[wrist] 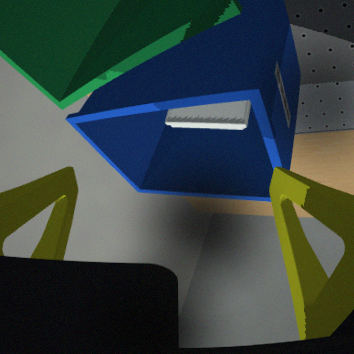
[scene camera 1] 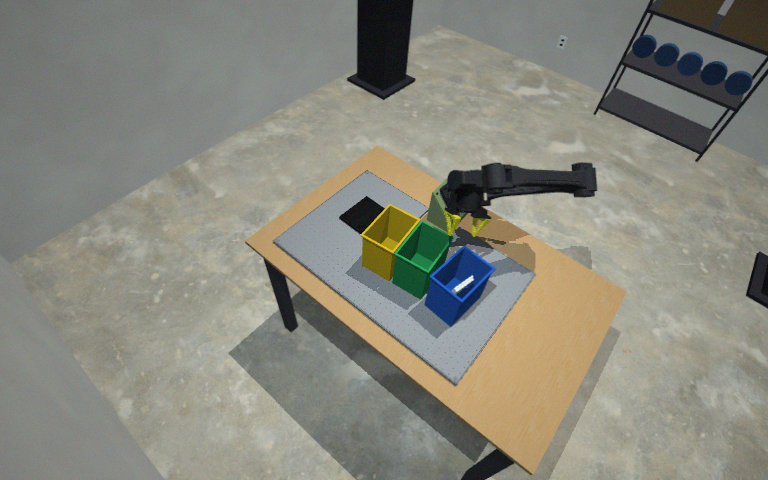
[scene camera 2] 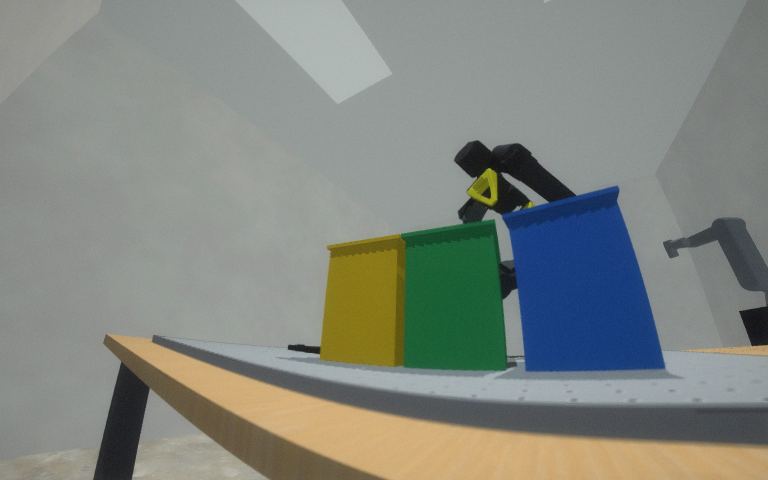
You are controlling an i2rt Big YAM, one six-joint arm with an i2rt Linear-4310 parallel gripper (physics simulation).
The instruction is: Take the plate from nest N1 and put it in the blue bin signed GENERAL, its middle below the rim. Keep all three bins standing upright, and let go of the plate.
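Frame: origin at the arm's base, x ahead, y left, z up, level; metres.
Where they show: gripper, fingertip midpoint: [wrist: 173, 177] [scene camera 1: 461, 235].
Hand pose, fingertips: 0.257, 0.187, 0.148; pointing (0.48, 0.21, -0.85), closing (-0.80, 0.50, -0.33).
Each offset is from my fingertips to the top centre of the thing, as dx, dy, dz. "spot": to the spot under its first point. Level surfaces: height alone.
The white plate @[+0.059, +0.067, -0.117] [scene camera 1: 463, 284] [wrist: 207, 112] stands on edge, steeply tilted, inside the blue bin @[+0.067, +0.068, -0.066] [scene camera 1: 444, 305] [scene camera 2: 583, 288] [wrist: 190, 65], and what shows of it is below the rim. Its lower part is hidden in the wrist view, and the bin's wall hides it in scene camera 2. The blue bin, the green bin @[+0.064, -0.089, -0.066] [scene camera 1: 407, 277] [scene camera 2: 453, 300] [wrist: 40, 40] and the yellow bin @[+0.081, -0.221, -0.066] [scene camera 1: 376, 257] [scene camera 2: 362, 305] stand upright. My gripper [scene camera 1: 463, 234] [scene camera 2: 505, 198] [wrist: 173, 177] is open and empty, with yellow fingers wide apart, above and beside the blue bin, apart from the plate.
The bins stand in a row on a grey perforated board @[dz -0.246] [scene camera 1: 317, 243] [scene camera 2: 566, 390] on the wooden table @[dz -0.259] [scene camera 1: 566, 339]. The green and yellow bins are close together. A flat black pad @[spot: -0.012, -0.444, -0.234] [scene camera 1: 361, 212] lies behind the yellow bin. A pale green panel [scene camera 1: 437, 212] stands beside the arm.
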